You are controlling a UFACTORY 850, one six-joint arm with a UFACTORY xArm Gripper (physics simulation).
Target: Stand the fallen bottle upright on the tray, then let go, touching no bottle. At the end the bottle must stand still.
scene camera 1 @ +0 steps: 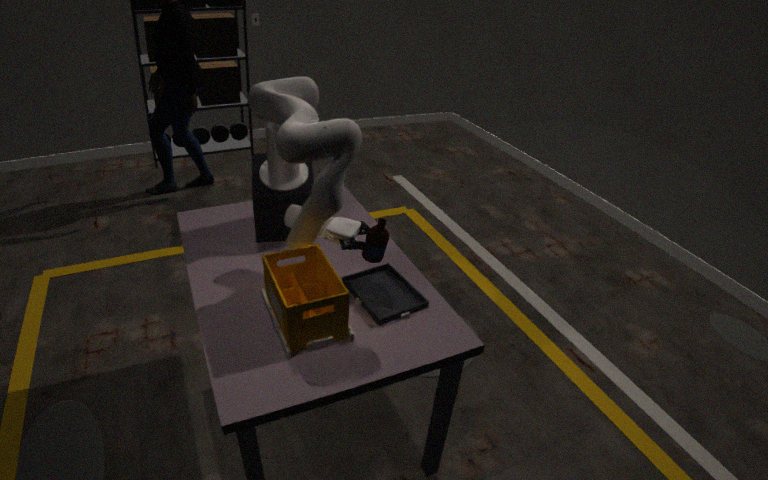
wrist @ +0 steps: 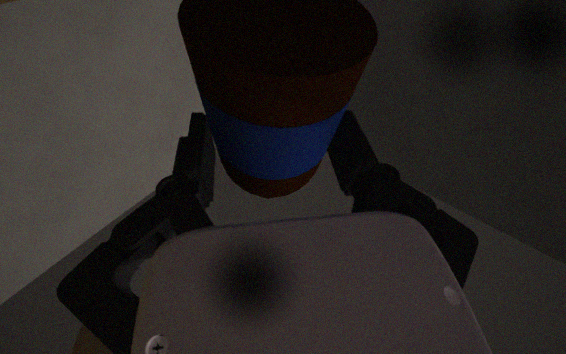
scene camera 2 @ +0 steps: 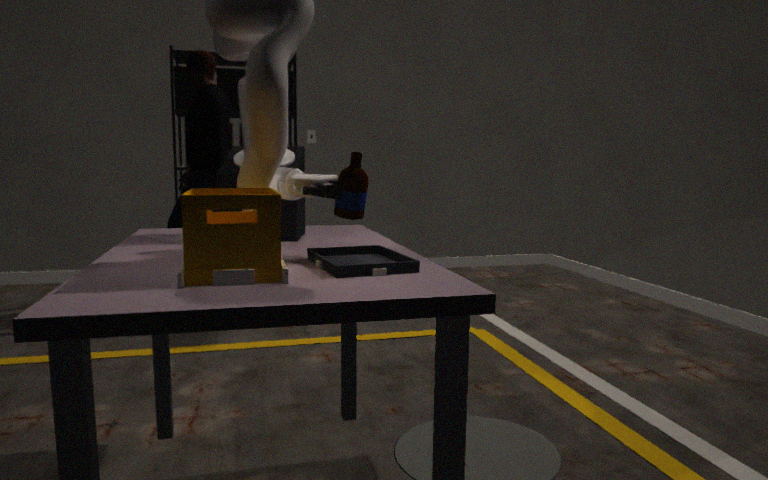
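A dark brown bottle with a blue label [scene camera 1: 376, 243] [scene camera 2: 351, 189] [wrist: 275, 145] is held nearly upright in the air, neck up, tilted slightly. My gripper [scene camera 1: 368, 237] [scene camera 2: 339, 190] [wrist: 273, 130] reaches it from the side, nearly level, and is shut on the bottle around its body. The bottle's base shows near the top of the wrist view. The black square tray [scene camera 1: 420, 301] [scene camera 2: 396, 270] lies on the table below and nearer the scene cameras than the bottle; the bottle's base is apart from it. No other bottle can be made out on the tray.
A yellow crate [scene camera 1: 317, 325] [scene camera 2: 232, 249] with inner dividers stands beside the tray, close to the arm's forearm. Both stand on the pinkish table [scene camera 1: 396, 353] [scene camera 2: 317, 294]. A person [scene camera 1: 176, 73] [scene camera 2: 206, 124] is by the shelf rack [scene camera 1: 248, 67] [scene camera 2: 172, 113] behind the arm.
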